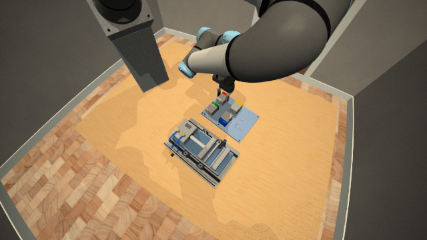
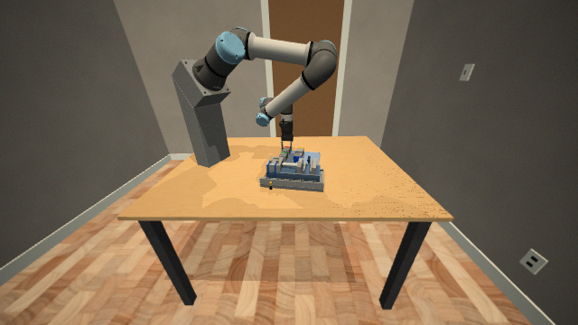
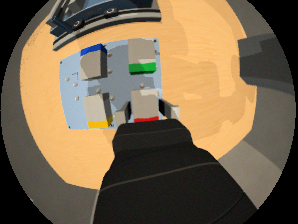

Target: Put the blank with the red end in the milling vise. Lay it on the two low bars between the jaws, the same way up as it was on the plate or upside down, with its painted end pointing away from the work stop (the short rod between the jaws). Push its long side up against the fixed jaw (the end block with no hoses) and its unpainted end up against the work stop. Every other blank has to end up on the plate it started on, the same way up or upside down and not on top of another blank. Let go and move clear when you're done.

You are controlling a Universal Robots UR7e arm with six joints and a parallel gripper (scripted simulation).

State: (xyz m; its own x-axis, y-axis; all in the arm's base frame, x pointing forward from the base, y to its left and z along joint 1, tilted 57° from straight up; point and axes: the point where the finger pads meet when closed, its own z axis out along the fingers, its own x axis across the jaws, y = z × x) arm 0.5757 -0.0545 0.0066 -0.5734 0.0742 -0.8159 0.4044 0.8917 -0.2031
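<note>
Right now my hand is 20 mm above the red-ended blank. The rest, counted from my hand: green-ended blank: 70 mm to the right, 50 mm behind, 20 mm below; yellow-ended blank: 70 mm ahead, 50 mm to the right, 20 mm below; blue-grey plate: 90 mm to the right, 50 mm ahead, 40 mm below.
</note>
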